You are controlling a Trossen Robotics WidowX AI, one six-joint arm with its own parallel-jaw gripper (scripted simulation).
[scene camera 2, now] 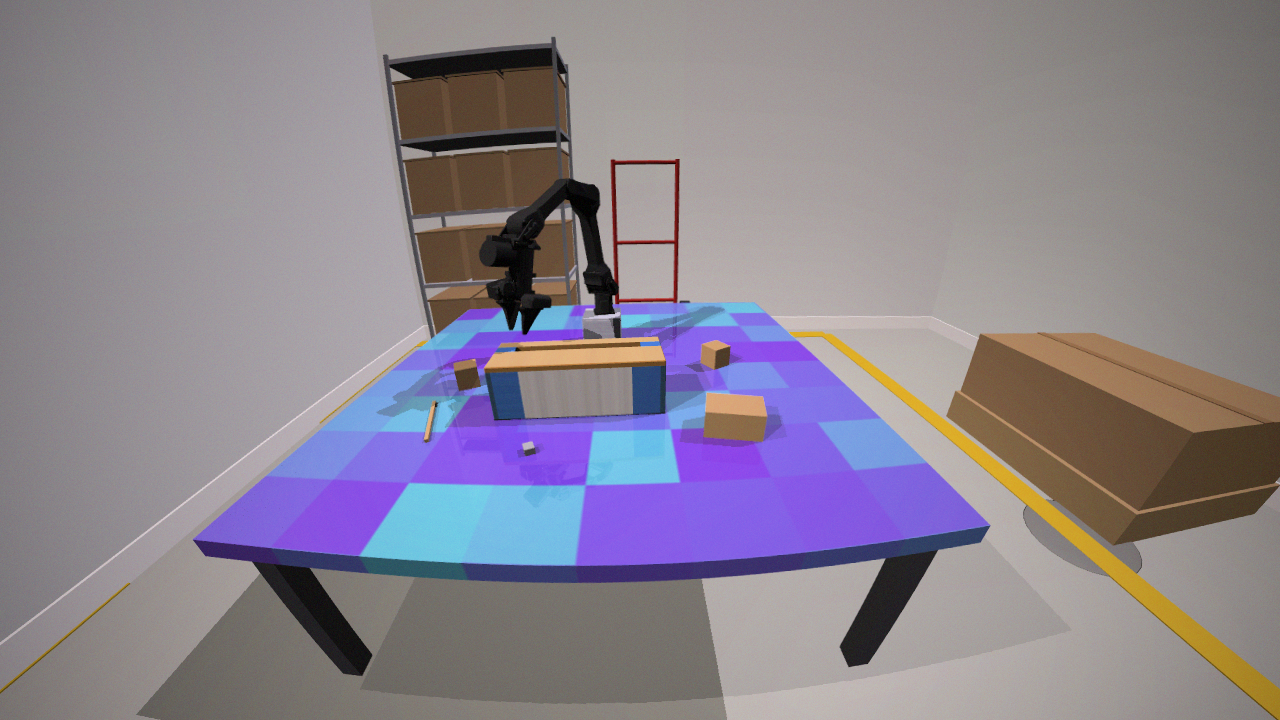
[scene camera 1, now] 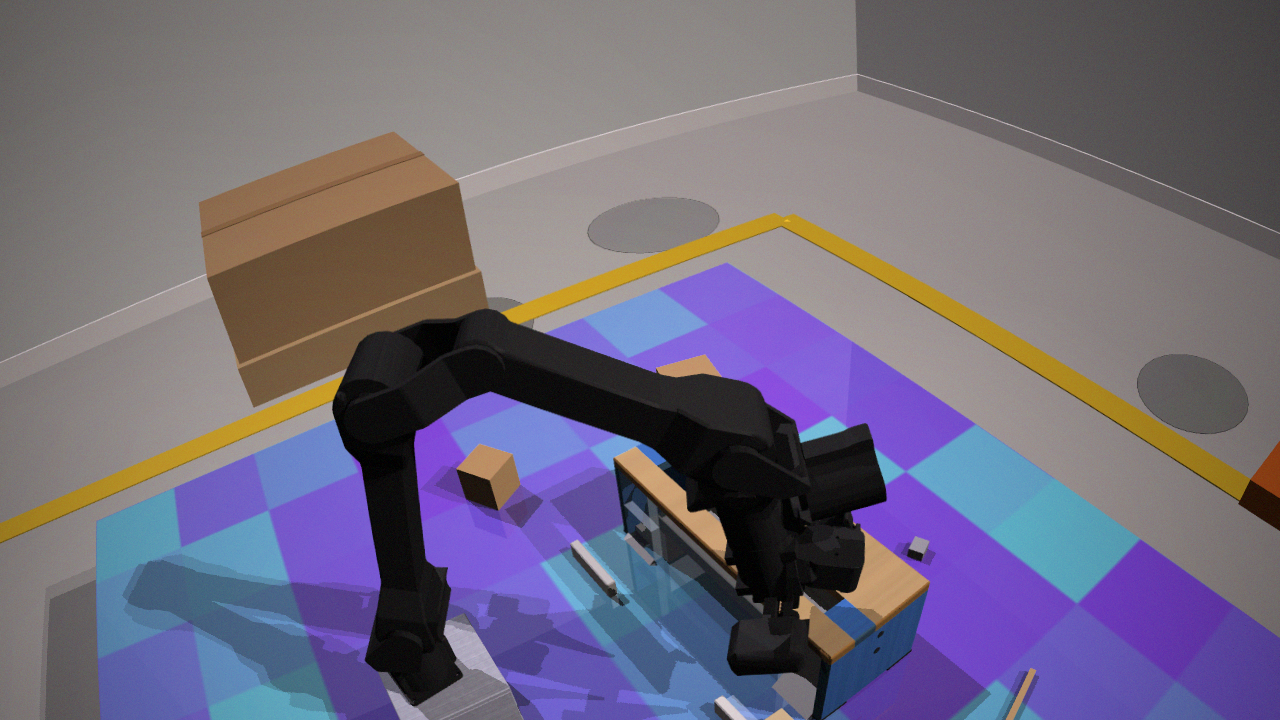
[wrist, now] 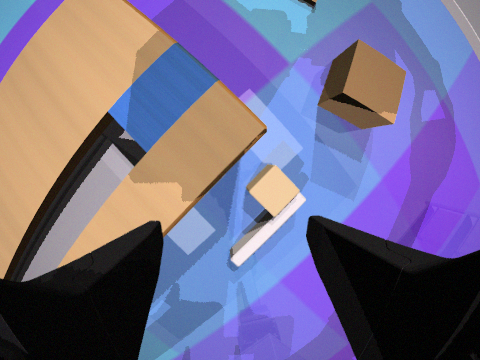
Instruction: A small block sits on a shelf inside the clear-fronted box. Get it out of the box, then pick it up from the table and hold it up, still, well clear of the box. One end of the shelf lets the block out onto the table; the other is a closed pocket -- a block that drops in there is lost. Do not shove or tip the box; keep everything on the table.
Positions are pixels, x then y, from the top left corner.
Labels:
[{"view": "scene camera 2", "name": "my gripper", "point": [517, 332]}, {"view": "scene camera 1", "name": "my gripper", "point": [791, 632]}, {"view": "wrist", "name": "my gripper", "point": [236, 230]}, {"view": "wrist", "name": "tan block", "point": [273, 189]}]

